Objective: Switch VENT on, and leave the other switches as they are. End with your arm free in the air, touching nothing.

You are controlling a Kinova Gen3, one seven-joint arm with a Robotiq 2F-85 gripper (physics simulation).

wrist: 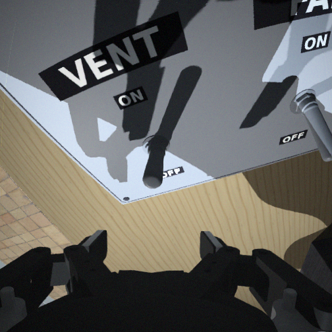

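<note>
The VENT switch lever (154, 167) stands out from the grey panel (225, 65), in shadow, under the VENT label (112, 57). It looks foreshortened, with its rounded end towards the camera. Its tip overlaps the edge of the OFF mark (175, 172) in this view, but compared with the neighbouring lever it looks tilted towards the ON mark (131, 97); the angle is hard to read. My gripper (153, 242) is open and empty. Its fingers show below the lever in the view, apart from it, over the wooden surface below the panel.
A second switch lever (319, 132), with a partly visible label (320, 10), is at the right; it looks longer and points down towards its OFF side. The panel's lower corner has a screw (126, 199). A dark block (320, 265) stands at the lower right edge.
</note>
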